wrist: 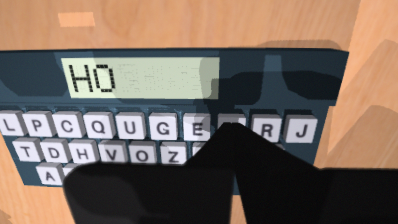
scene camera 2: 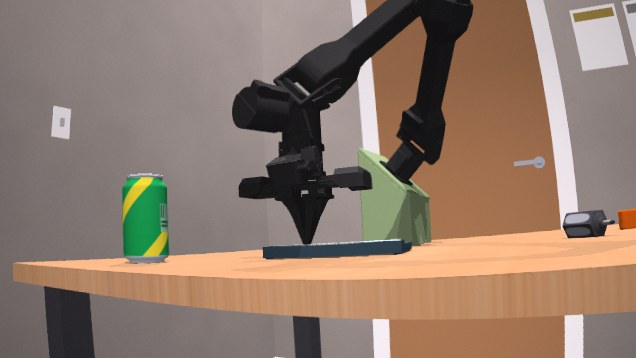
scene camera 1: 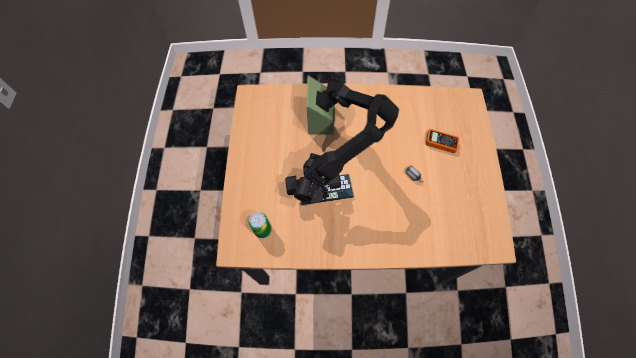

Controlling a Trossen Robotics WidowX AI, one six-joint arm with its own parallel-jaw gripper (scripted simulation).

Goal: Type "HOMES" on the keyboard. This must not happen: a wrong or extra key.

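Note:
A grey object [scene camera 2: 593,223] is part of the scene, though in the wrist view it is out of frame. The gripper [scene camera 2: 307,244], [wrist: 230,130] is visible too.

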